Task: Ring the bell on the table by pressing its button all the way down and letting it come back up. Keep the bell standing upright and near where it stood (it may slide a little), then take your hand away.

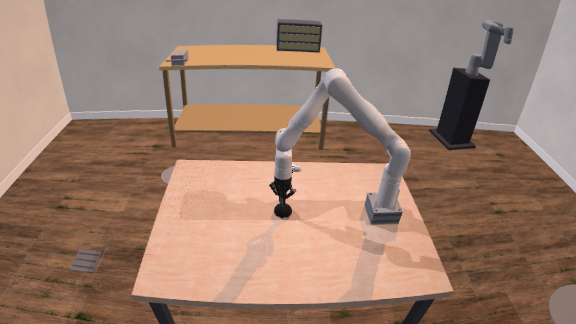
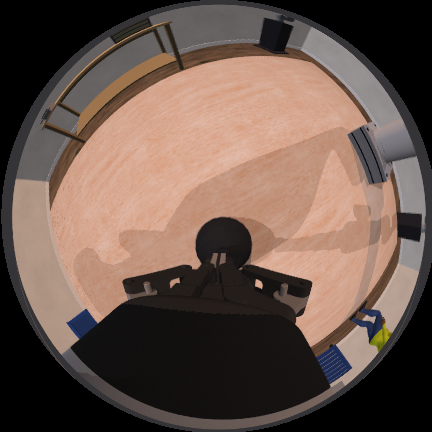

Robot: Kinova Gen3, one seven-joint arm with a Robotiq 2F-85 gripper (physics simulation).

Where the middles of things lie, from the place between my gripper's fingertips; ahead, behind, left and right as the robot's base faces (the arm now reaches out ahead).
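There is the bell [image 2: 220,231], which I find 1 cm behind my hand and 3 cm below it.
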